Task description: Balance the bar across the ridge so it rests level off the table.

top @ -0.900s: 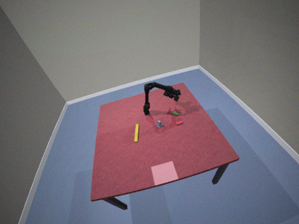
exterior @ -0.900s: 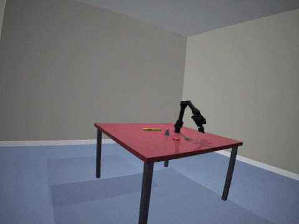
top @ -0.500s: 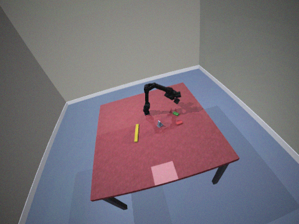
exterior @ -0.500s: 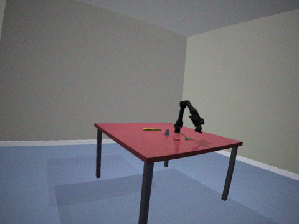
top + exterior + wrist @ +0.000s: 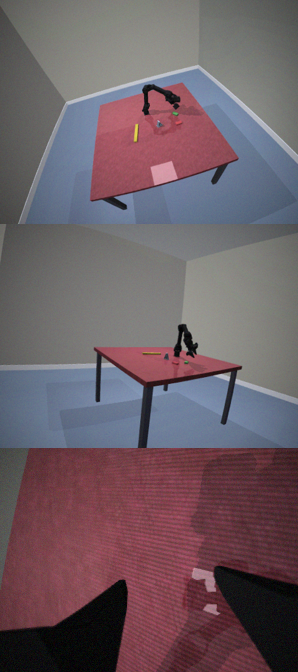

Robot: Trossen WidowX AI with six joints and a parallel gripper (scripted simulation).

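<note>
The yellow bar lies 500 mm to the right of my gripper tip, 220 mm ahead of it and 70 mm below it. The rest, counted from my gripper tip: red block: 250 mm ahead, 70 mm below, 30 mm to the right; green block: 110 mm ahead, 70 mm below, 20 mm to the right.
</note>
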